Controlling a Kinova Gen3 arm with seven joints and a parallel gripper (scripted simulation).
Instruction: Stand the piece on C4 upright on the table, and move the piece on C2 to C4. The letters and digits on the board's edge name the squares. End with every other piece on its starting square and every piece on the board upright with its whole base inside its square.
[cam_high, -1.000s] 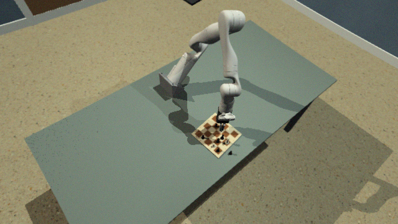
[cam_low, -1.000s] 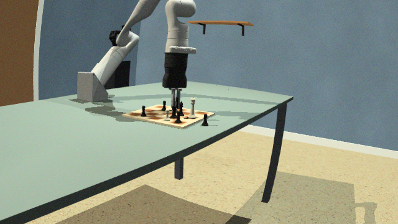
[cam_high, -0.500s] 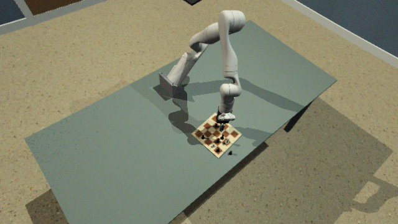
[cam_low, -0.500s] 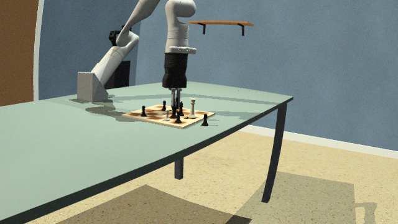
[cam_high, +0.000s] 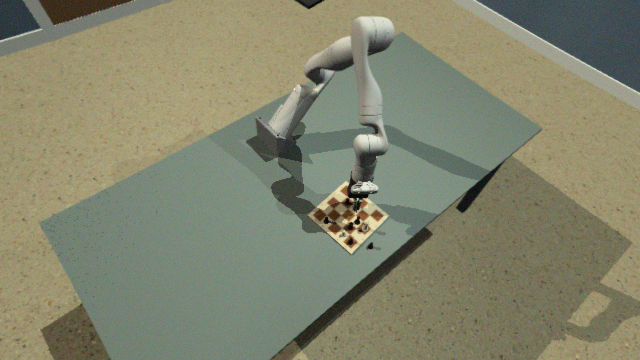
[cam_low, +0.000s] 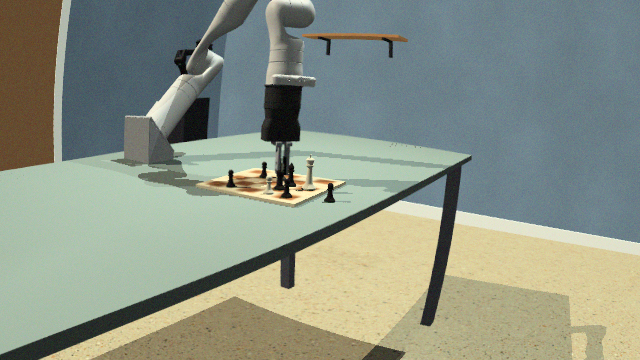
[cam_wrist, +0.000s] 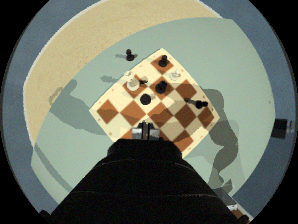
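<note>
Right now my hand is 4 cm to the left of the small chessboard and 3 cm above it. Also, from my hand: tall white piece: 8 cm ahead, 4 cm to the right.
</note>
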